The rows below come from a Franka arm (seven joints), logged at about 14 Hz.
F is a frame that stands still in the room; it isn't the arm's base.
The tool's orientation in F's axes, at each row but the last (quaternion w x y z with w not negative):
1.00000 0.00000 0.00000 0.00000
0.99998 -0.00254 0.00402 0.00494
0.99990 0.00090 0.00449 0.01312
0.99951 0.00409 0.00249 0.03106
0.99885 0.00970 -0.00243 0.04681
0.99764 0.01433 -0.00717 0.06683
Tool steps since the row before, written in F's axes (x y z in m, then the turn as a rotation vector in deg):
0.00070 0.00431 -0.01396 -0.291 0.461 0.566
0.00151 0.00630 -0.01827 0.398 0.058 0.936
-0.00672 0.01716 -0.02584 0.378 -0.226 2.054
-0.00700 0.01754 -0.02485 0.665 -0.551 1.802
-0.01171 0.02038 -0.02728 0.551 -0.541 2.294
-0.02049 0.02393 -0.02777 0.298 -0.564 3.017
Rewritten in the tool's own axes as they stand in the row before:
0.00070 0.00431 -0.01396 -0.291 0.461 0.566
0.00172 0.00638 -0.01822 0.391 0.049 0.939
-0.00604 0.01728 -0.02593 0.354 -0.232 2.058
-0.00578 0.01773 -0.02503 0.621 -0.576 1.810
-0.00991 0.02086 -0.02763 0.511 -0.546 2.302
-0.01757 0.02568 -0.02821 0.269 -0.515 3.028

